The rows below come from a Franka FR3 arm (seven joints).
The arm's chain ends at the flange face. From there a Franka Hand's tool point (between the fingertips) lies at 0.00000 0.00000 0.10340 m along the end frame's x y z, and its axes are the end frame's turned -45 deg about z.
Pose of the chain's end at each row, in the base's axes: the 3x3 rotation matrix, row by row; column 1 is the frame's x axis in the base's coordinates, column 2 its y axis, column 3 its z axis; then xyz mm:
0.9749, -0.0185, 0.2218; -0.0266, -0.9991, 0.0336; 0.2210, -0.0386, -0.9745; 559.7, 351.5, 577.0
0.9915, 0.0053, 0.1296; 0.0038, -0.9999, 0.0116; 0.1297, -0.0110, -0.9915; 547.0, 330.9, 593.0
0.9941, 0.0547, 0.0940; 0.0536, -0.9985, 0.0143; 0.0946, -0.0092, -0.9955; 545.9, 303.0, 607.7
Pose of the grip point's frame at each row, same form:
0.7024, 0.6763, 0.2218; 0.6877, -0.7253, 0.0336; 0.1836, 0.1290, -0.9745; 582.6, 355.0, 476.2
0.6973, 0.7048, 0.1296; 0.7097, -0.7043, 0.0116; 0.0995, 0.0839, -0.9915; 560.4, 332.1, 490.5
0.6643, 0.7416, 0.0940; 0.7439, -0.6681, 0.0143; 0.0734, 0.0604, -0.9955; 555.6, 304.5, 504.8

